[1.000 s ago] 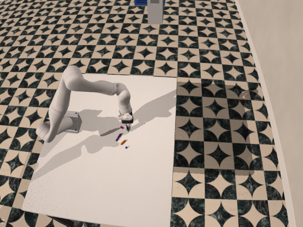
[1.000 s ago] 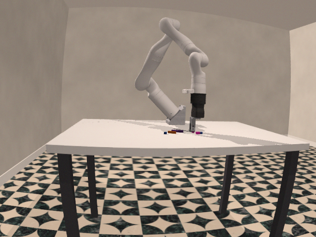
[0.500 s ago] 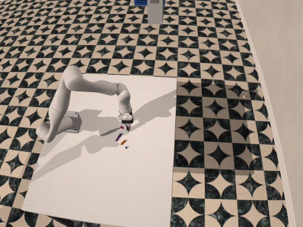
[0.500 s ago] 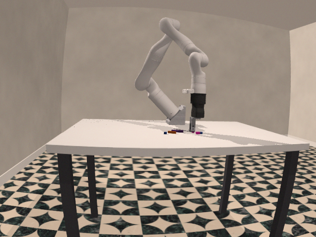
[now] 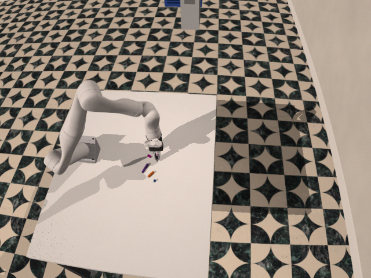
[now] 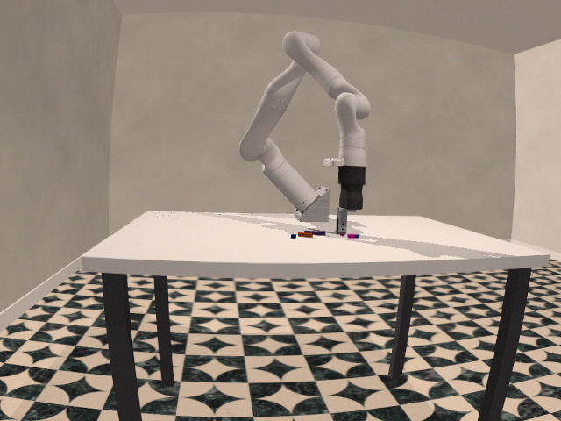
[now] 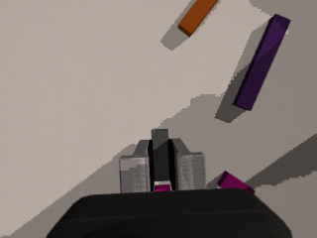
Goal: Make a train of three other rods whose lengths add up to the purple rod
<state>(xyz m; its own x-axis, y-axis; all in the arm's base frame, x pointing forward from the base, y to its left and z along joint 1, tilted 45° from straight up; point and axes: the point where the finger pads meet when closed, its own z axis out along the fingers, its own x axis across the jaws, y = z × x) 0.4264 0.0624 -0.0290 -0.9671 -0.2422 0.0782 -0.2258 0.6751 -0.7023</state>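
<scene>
The grey rod is 20 mm below my hand. From my hand the other things lie so: purple rod (50 mm behind, 70 mm to the right, 30 mm below); orange rod (10 mm behind, 100 mm to the right, 30 mm below).
</scene>
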